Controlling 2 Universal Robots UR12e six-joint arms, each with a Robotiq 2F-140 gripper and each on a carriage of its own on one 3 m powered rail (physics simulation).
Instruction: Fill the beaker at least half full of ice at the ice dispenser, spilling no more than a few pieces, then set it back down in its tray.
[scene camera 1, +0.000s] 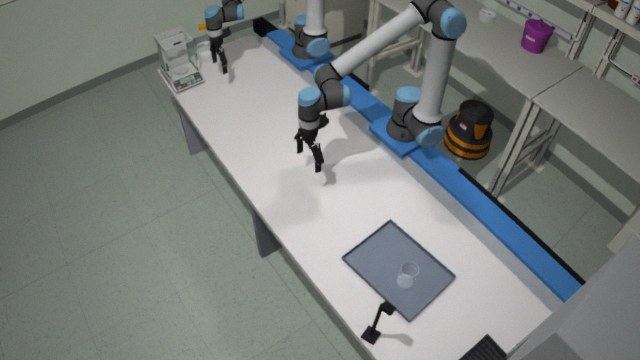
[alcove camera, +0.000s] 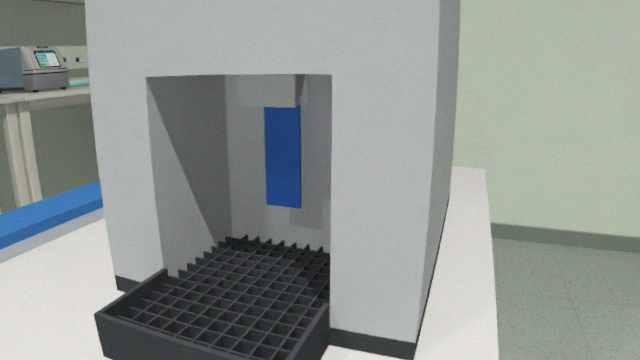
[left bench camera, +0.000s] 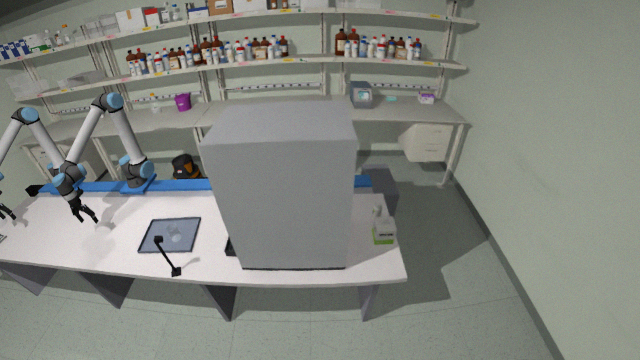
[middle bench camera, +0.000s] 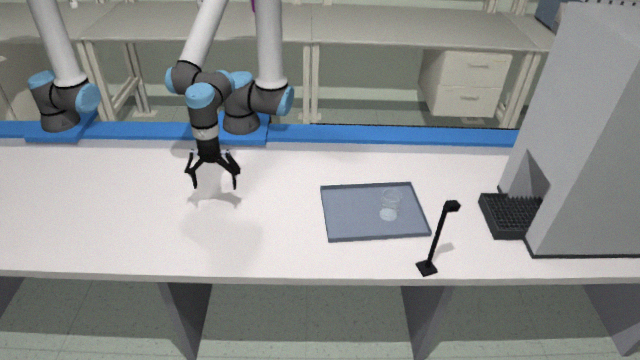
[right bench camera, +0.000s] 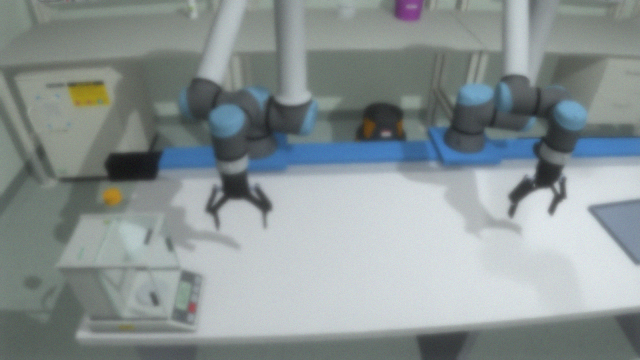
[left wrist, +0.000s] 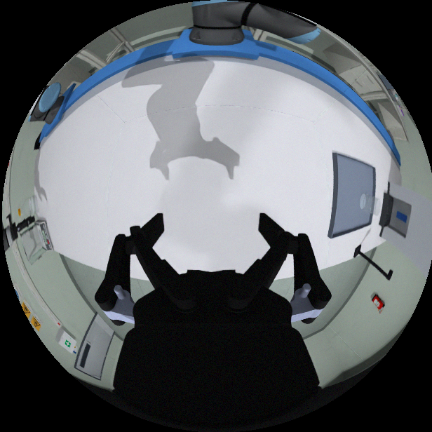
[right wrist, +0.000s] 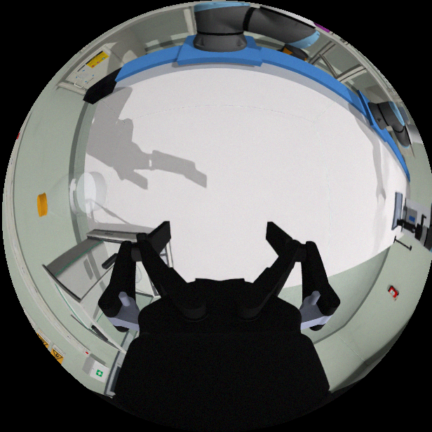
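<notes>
A clear glass beaker (scene camera 1: 407, 275) (left bench camera: 174, 233) (middle bench camera: 389, 205) stands upright on the blue-grey tray (scene camera 1: 370, 255) (left bench camera: 155, 242) (middle bench camera: 350, 215) (left wrist: 350, 200). No ice shows in it. The grey ice dispenser (alcove camera: 380, 200) (left bench camera: 290, 200) (middle bench camera: 580, 165) has an open alcove with a blue panel (alcove camera: 283, 156) above a black drip grid (alcove camera: 235, 295) (middle bench camera: 512, 215). My left gripper (scene camera 1: 309, 159) (middle bench camera: 215, 186) (right bench camera: 531, 212) (left wrist: 210, 221) is open and empty above the bench, to the left of the tray in the middle bench view. My right gripper (right bench camera: 241, 225) (right wrist: 218, 230) (scene camera 1: 218, 65) is open and empty near the balance.
A glass-sided balance (scene camera 1: 180, 65) (right bench camera: 135, 280) stands at one bench end. A black camera stand (scene camera 1: 377, 322) (left bench camera: 167, 257) (middle bench camera: 437, 237) rises between tray and dispenser, near the front edge. A blue rail (middle bench camera: 350, 134) runs behind the bench. A box (left bench camera: 384, 231) stands beyond the dispenser.
</notes>
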